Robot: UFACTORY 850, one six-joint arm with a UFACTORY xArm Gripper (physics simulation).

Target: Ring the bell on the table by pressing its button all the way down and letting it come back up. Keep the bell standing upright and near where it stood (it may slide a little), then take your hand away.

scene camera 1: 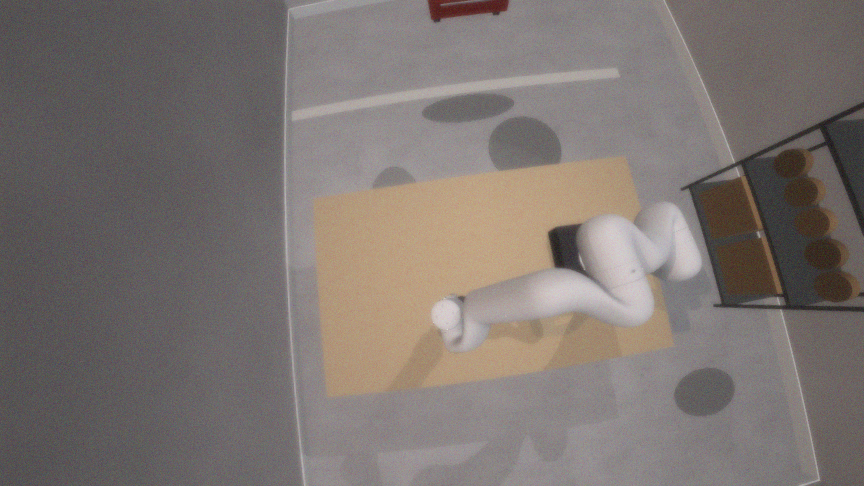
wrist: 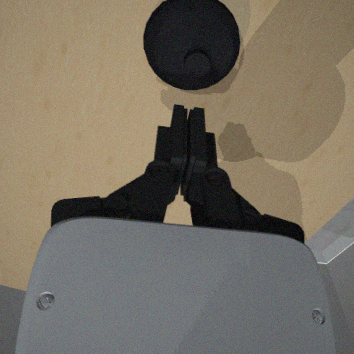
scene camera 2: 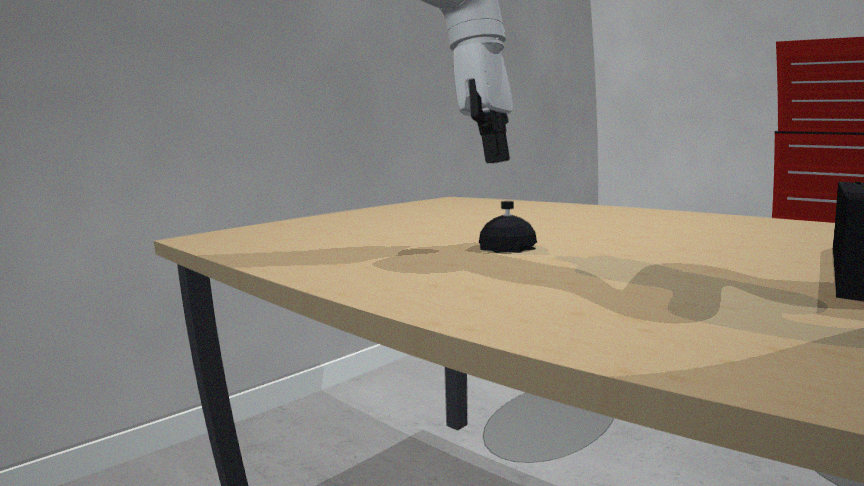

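Observation:
A black dome bell [scene camera 2: 507,234] [wrist: 187,30] stands upright on the wooden table [scene camera 2: 604,356] [scene camera 1: 374,241]. Its black button [scene camera 2: 506,204] [wrist: 198,63] stands up on a short light stem, with a gap between it and the dome in the scene camera 2 view. My gripper [scene camera 2: 497,160] [wrist: 183,125] is shut and empty. Its fingertips hang above the button, clear of it, pointing down with a slight tilt. In the wrist view the bell lies beyond the fingertips, at the top. In the scene camera 1 view the bell and the fingers are hidden under the arm.
A black box [scene camera 1: 564,246] [scene camera 2: 850,241] stands on the table near the arm's base. A red drawer cabinet [scene camera 2: 818,129] [scene camera 1: 468,8] stands away from the table. A shelf rack [scene camera 1: 706,244] with wooden items stands beyond the arm's base side.

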